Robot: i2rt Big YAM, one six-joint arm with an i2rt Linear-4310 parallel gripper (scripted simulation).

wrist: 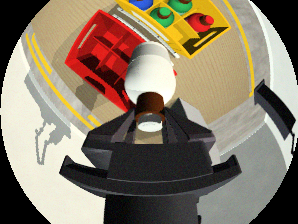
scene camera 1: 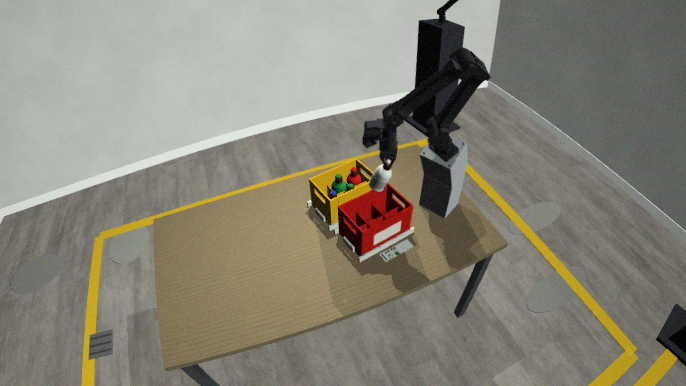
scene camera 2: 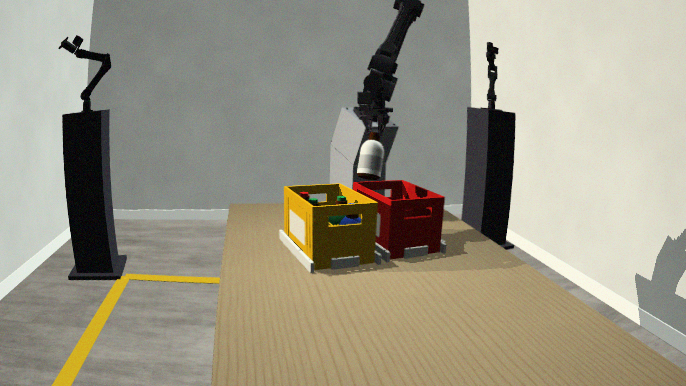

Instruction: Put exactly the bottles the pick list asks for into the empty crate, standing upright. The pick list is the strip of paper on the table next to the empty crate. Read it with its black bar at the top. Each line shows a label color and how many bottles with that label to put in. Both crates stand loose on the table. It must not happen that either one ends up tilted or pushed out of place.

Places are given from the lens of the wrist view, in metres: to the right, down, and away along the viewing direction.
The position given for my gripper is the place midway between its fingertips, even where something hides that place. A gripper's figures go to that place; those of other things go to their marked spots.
my gripper (wrist: 150, 111): 0.00, 0.00, 0.13
white bottle (wrist: 150, 82): 0.00, -0.03, 0.12
red crate (wrist: 85, 61): -0.22, -0.17, 0.29
The marked spots on the white bottle and the red crate are 0.31 m apart.
